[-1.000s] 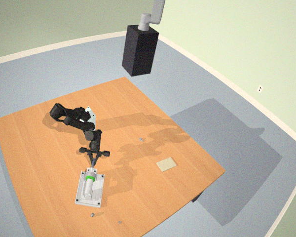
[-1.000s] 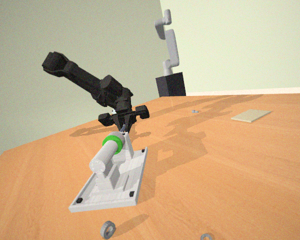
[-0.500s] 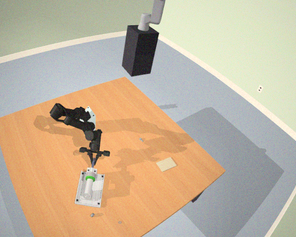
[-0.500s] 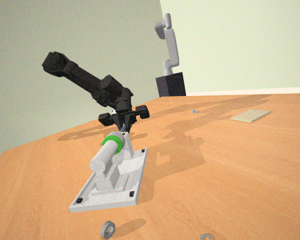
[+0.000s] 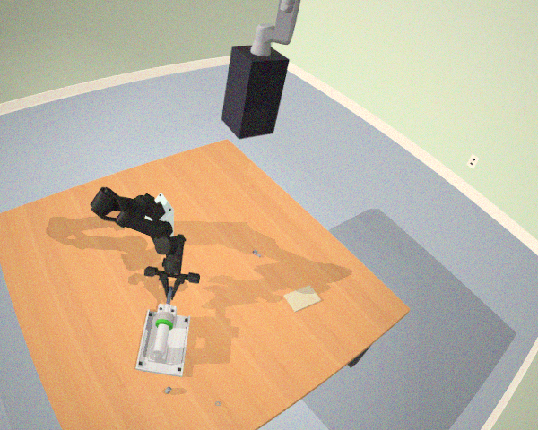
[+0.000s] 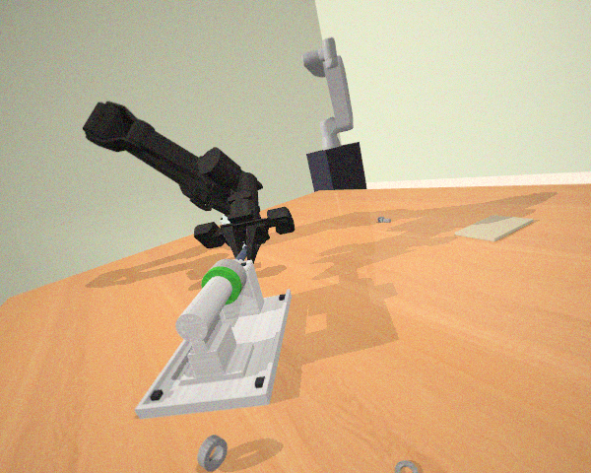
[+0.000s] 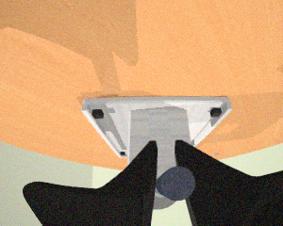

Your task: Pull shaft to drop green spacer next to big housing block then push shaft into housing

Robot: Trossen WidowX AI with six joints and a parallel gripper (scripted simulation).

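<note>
The shaft lies 5 cm ahead of my gripper tip, 3 cm to the right of it and 2 cm above it. From my gripper tip the other things lie so: grey bolt (11 cm behind, 41 cm to the left, 5 cm below); green spacer (10 cm ahead, 6 cm to the right, 2 cm above); flat beige tile (15 cm ahead, 46 cm to the left, 5 cm below).
</note>
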